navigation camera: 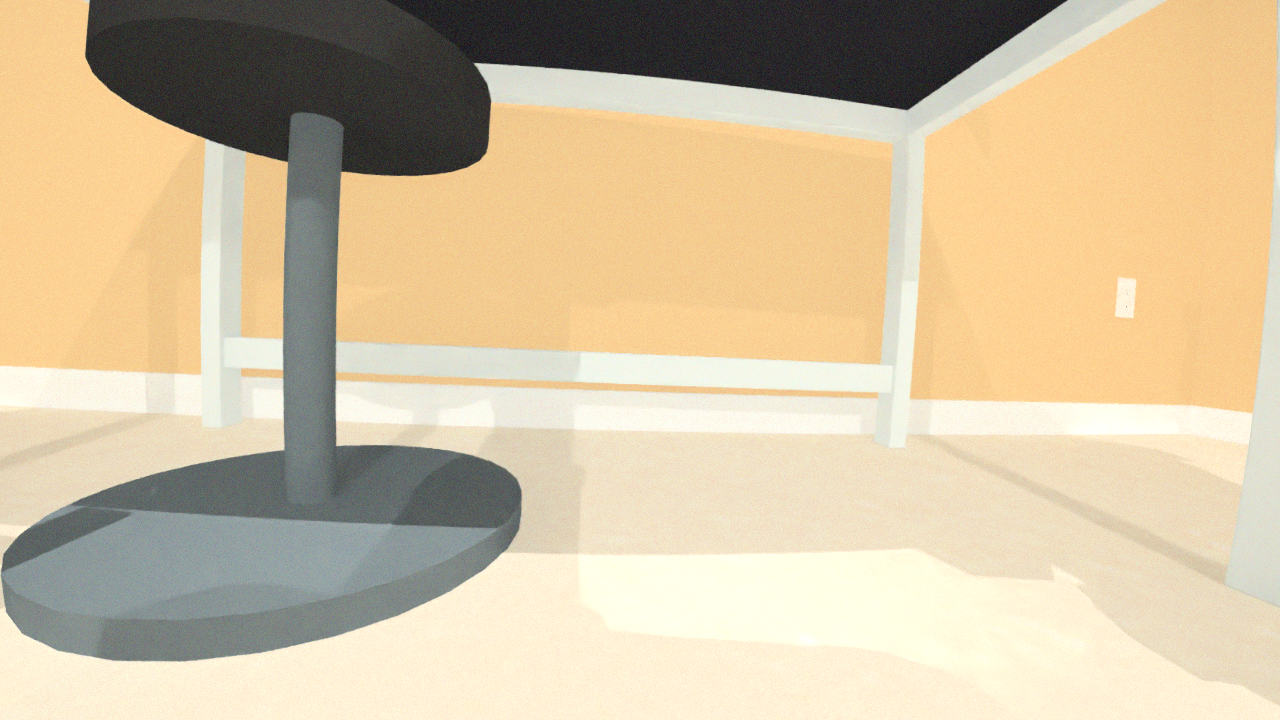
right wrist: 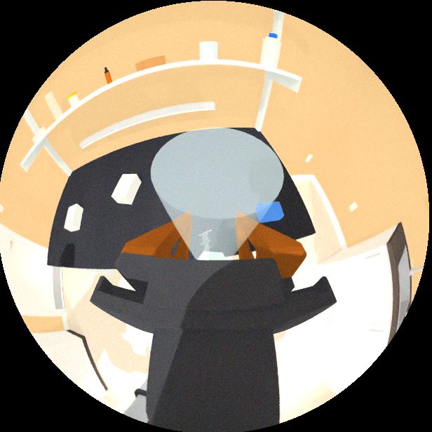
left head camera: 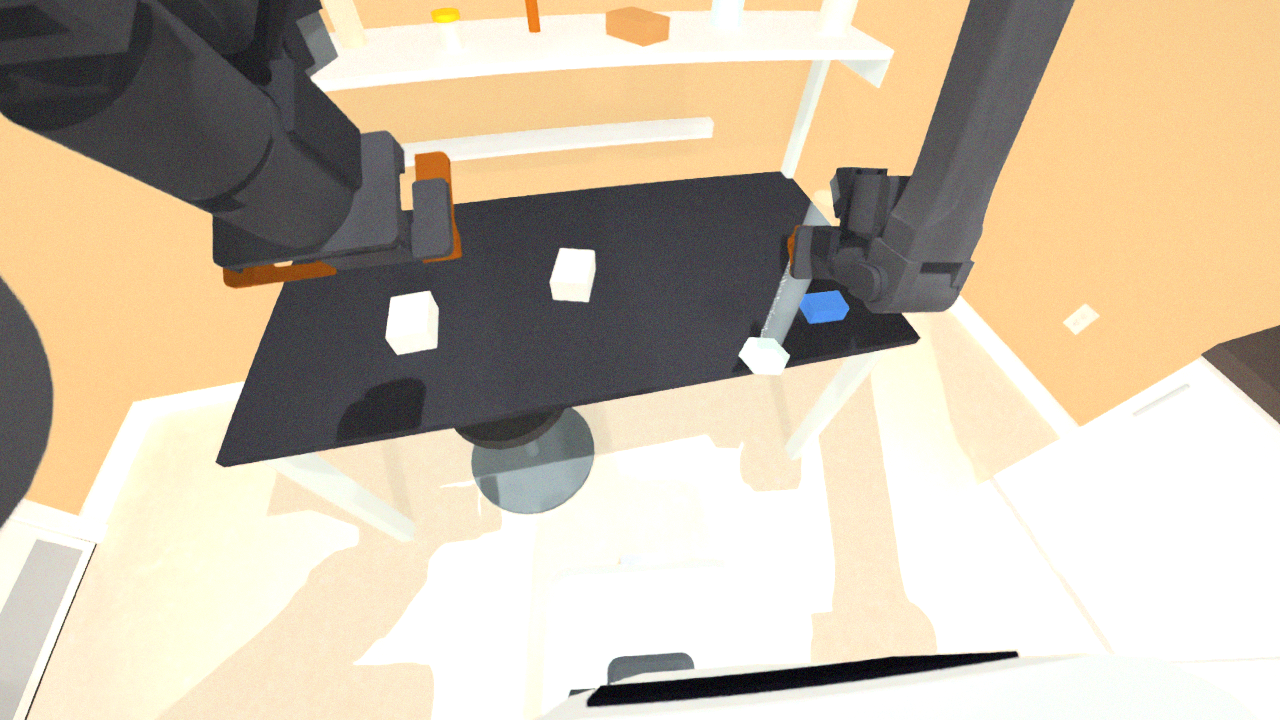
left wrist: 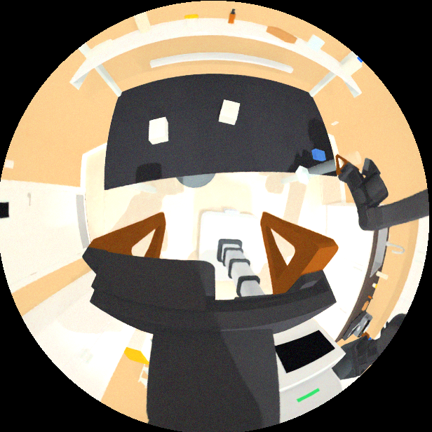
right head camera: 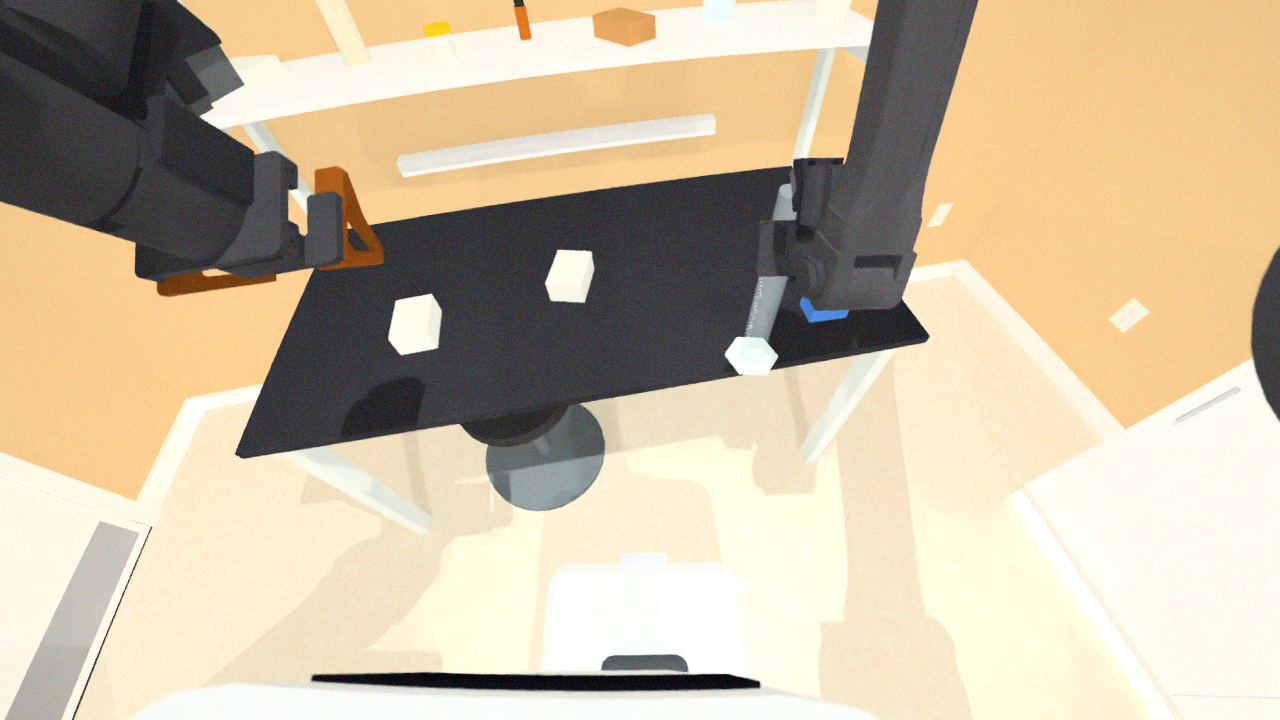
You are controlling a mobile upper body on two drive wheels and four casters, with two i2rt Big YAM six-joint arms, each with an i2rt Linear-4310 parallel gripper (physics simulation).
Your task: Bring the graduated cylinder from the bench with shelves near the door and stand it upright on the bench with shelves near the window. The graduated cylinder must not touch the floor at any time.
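Places are measured from the left arm's base along level axes (x ahead, y left, z up), in metres.
Pixels of known places: left gripper, fingertip midpoint: (left head camera: 396, 257) (right head camera: 327, 264); right gripper, fingertip midpoint: (left head camera: 802, 242).
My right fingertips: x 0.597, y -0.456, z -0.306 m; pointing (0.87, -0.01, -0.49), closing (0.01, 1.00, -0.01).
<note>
For each thing: its top centre in the pictures, then the offset to it from my right fingertips. Level surfaces: height alone.
- graduated cylinder, top centre: (right head camera: 795, 193) (left head camera: 830, 200) 0.026 m back, 0.001 m left, 0.090 m up
- black bench, surface height: 0.341 m down
- blue block, top centre: (right head camera: 827, 298) (left head camera: 827, 301) 0.166 m ahead, 0.215 m right, 0.301 m down
- shelf, surface height: 0.116 m up
The graduated cylinder (left head camera: 784, 306) (right head camera: 764, 308) (left wrist: 320, 169) (right wrist: 217, 175) is clear grey with a pale hexagonal base, base down. My right gripper (left head camera: 801, 250) (right head camera: 776, 246) (left wrist: 339, 156) (right wrist: 213, 216) is shut on its upper body. The base shows against the front edge of the black bench (left head camera: 501, 367) (right head camera: 501, 376) (left wrist: 200, 150) (right wrist: 100, 245), near its right end; I cannot tell its exact height or whether it touches. My left gripper (left head camera: 358, 240) (right head camera: 286, 255) (left wrist: 212, 217) is open and empty, left of the bench's middle. Neither door nor window can be identified.
A blue block (left head camera: 823, 307) (right head camera: 823, 310) (left wrist: 318, 154) (right wrist: 270, 212) lies right beside the cylinder in the head views. Two white blocks (left head camera: 413, 322) (left head camera: 572, 274) lie on the bench. A shelf (left head camera: 554, 49) with several items is behind. A stool (left head camera: 532, 465) (navigation camera: 313, 295) stands below.
</note>
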